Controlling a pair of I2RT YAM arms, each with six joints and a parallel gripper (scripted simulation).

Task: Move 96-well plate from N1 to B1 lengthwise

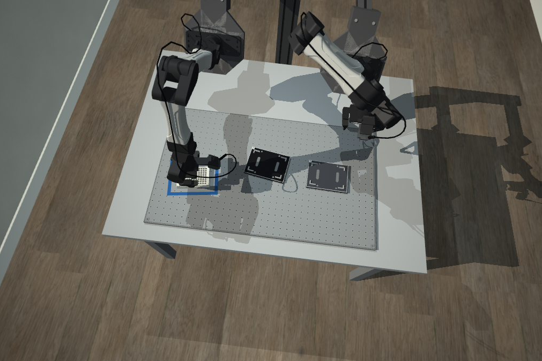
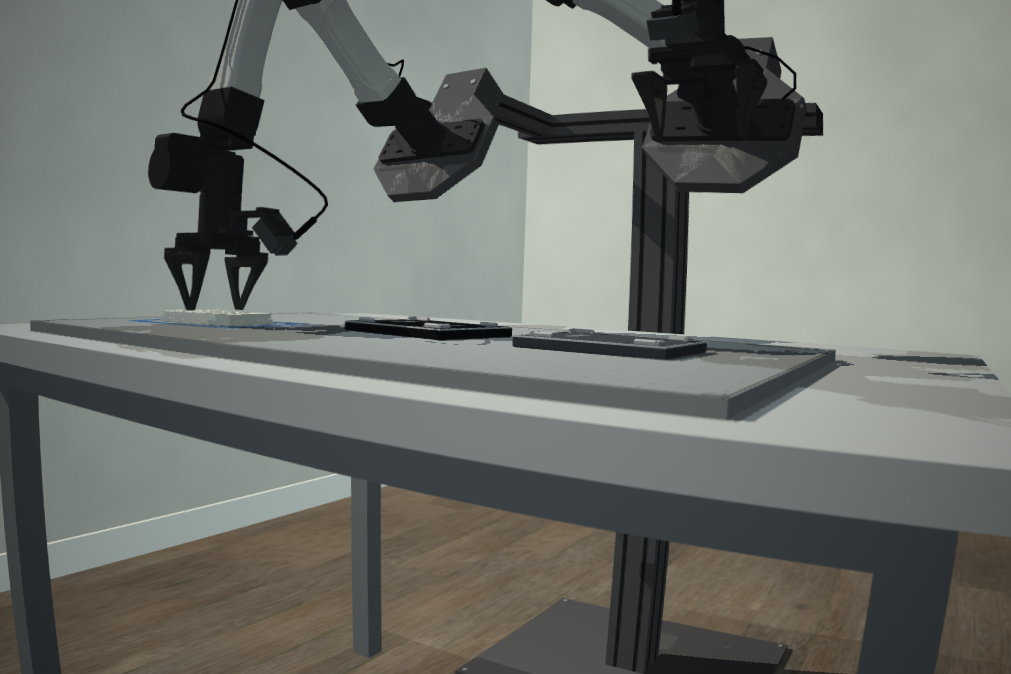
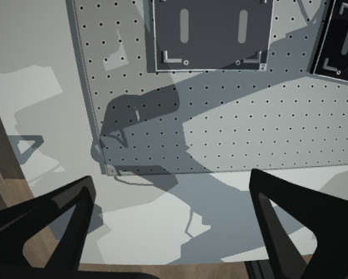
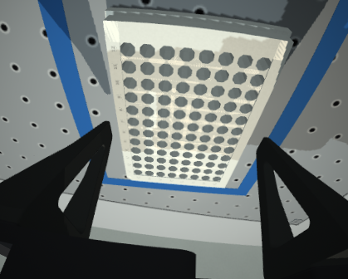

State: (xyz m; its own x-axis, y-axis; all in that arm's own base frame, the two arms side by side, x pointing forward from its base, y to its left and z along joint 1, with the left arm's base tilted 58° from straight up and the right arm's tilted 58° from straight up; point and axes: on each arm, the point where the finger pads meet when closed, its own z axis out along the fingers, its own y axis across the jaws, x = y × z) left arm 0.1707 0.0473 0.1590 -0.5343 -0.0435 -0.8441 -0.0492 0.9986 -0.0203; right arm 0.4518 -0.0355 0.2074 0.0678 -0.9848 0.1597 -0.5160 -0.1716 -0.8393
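Note:
Now: the white 96-well plate 2 cm below my right hand. The rest, counted from my right hand: grey nest N1 (53 cm to the left, 10 cm behind, 2 cm below); then black nest (28 cm to the left, 11 cm behind, 2 cm below).

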